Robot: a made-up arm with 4 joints.
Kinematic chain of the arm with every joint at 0, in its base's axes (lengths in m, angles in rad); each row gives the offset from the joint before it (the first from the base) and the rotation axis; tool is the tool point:
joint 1: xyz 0 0 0.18 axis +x
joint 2: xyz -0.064 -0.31 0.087 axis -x
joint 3: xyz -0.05 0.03 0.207 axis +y
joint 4: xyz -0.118 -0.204 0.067 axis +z
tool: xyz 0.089 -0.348 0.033
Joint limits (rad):
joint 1: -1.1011..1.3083
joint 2: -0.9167..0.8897
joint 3: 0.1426..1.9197
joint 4: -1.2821..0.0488
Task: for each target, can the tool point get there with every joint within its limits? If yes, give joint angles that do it. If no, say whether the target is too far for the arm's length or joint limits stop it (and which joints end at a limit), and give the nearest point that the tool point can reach.
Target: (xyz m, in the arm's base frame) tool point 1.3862 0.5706 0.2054
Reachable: no: too far | nearest point 0.1257 0.6070 0.5892 | short by 1.318 m
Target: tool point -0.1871 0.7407 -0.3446
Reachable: no: joint limits stop it (at a limit: joint 1, joint 2, joint 3, joint 4) | nearest point -0.0159 0.0041 -0.6194 | short by 0.805 m
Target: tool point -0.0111 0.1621 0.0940
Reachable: no: joint limits stop it (at a limit: joint 1, joint 2, joint 4) | nearest point 0.1206 0.6100 0.5879 | short by 0.680 m
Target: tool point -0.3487 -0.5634 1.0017
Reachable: yes | joints -0.6716 -0.6286 0.7165 -1.1458
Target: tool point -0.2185 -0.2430 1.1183
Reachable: yes | joints -0.7137 0.0638 0.7185 -0.5564
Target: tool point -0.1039 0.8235 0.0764
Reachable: no: joint limits stop it (at a limit: joint 1, joint 2, joint 4) | nearest point -0.1083 0.6722 0.5601 | short by 0.507 m
